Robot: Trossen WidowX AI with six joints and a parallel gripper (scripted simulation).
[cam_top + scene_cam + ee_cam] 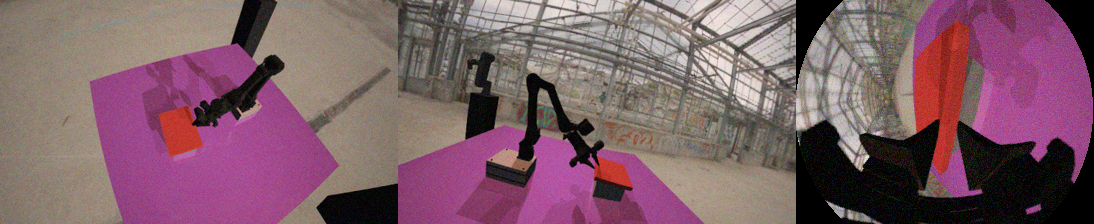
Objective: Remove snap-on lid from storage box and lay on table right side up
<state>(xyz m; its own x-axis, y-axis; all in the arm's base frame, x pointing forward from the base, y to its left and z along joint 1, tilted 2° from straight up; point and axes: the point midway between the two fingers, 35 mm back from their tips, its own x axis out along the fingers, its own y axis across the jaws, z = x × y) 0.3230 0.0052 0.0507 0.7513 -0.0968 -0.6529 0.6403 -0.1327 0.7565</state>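
Now: the lid 80 mm ahead of my gripper tip and 10 mm to the right of it. From my gripper tip the other things lie so: storage box (70 mm ahead, 10 mm to the right, 60 mm below).
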